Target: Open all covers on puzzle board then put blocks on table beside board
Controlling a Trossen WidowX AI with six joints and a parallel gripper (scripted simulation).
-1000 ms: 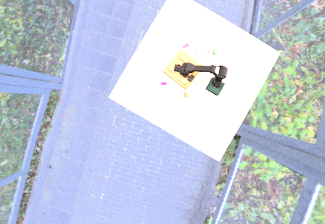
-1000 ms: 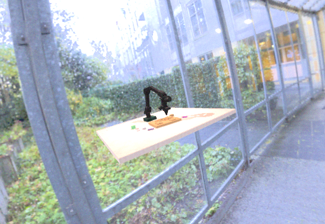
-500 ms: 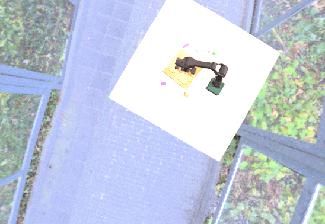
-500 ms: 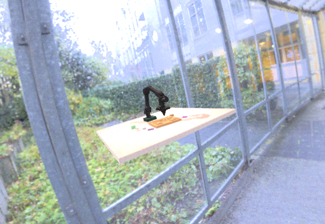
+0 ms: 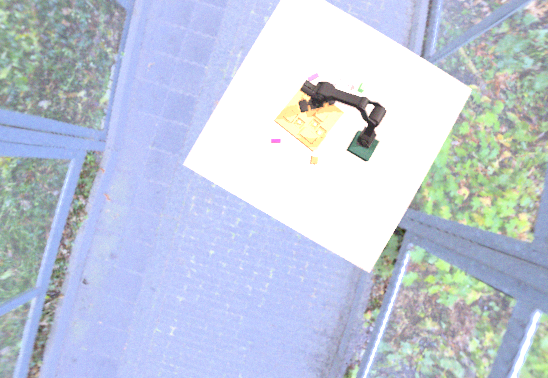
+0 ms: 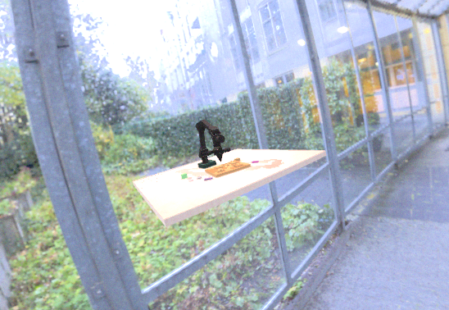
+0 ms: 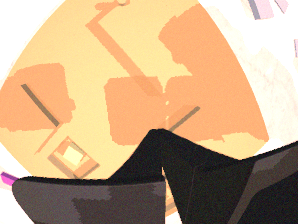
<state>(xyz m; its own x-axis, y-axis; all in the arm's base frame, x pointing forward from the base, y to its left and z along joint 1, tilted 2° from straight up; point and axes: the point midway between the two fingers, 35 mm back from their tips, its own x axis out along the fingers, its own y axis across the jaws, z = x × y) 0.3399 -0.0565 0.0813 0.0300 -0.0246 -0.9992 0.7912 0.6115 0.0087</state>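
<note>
My gripper tip is 60 mm above the puzzle board, 50 mm to the right of it and 10 mm short of it. Round my gripper tip: lilac block: 190 mm to the right, 70 mm below, 70 mm ahead; green block: 240 mm to the right, 220 mm behind, 60 mm below; pink block: 250 mm to the left, 130 mm ahead, 70 mm below.
</note>
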